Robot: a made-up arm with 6 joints.
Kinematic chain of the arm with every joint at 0, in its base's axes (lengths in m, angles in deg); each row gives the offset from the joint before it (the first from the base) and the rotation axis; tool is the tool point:
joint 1: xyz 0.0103 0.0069 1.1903 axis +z
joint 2: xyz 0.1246 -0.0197 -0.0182 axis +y
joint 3: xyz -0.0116 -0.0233 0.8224 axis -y
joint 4: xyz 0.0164 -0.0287 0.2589 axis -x
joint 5: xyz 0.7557 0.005 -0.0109 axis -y
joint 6: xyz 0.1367 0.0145 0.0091 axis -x
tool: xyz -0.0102 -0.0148 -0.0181
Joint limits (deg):
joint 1: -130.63..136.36
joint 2: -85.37..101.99
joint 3: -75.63..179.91
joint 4: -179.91..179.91
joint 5: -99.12..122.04
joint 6: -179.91..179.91
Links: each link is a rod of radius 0.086 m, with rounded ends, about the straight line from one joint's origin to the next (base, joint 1, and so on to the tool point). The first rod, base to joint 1, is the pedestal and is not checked.
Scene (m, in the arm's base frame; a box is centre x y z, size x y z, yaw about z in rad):
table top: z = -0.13
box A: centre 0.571 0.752 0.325 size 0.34 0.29 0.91 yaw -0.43
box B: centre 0.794 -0.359 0 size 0.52 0.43 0.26 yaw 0.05
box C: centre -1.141 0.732 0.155 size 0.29 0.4 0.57 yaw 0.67
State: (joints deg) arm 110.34 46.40 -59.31 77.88 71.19 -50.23
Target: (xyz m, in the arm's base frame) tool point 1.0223 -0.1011 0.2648
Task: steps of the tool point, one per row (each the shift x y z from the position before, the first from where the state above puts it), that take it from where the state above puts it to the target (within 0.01 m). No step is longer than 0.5 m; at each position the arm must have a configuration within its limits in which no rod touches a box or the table.
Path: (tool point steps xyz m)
1: 0.1238 0.2315 0.0286
2: 0.2089 0.1916 0.0702
3: 0.2766 0.1178 0.1081
4: 0.3133 0.0202 0.1414
5: 0.3118 -0.0884 0.1682
6: 0.2693 -0.1910 0.1865
7: 0.1754 -0.2455 -0.3916
8: 0.0218 -0.3069 -0.3695
9: -0.1360 -0.2958 -0.3180
10: -0.2639 -0.2196 -0.2419

